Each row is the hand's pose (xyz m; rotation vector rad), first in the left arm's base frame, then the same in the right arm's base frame.
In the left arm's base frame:
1: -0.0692 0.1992 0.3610 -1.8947 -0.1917 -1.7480
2: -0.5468 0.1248 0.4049 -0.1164 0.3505 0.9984
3: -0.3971 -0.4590 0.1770 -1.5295 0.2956 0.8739
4: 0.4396 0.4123 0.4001 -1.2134 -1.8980 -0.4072
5: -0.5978 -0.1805 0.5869 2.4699 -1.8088 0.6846
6: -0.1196 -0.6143 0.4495 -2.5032 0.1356 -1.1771
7: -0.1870 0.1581 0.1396 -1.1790 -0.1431 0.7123
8: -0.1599 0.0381 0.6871 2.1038 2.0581 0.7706
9: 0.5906 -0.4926 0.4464 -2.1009 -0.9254 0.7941
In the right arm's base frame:
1: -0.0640 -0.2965 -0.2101 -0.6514 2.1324 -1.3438
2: -0.3387 -0.0580 0.1112 1.4532 -0.3697 -0.2338
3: -0.4748 0.3122 -0.3984 0.3339 0.3951 -0.0569
4: 0.2514 -0.6768 -0.4585 -0.9321 0.0002 -1.9292
5: -0.6680 -0.0203 -0.0269 -0.2613 2.2001 0.7880
6: -0.6372 0.0508 -0.6825 -0.7891 1.9411 -0.5973
7: 0.0118 -0.0575 -0.1683 0.4429 0.1447 -0.5467
8: -0.4204 -0.4129 -0.2117 -1.9866 0.5071 -1.3761
9: -0.2641 -0.3544 -1.1471 -0.7427 0.1301 -0.4888

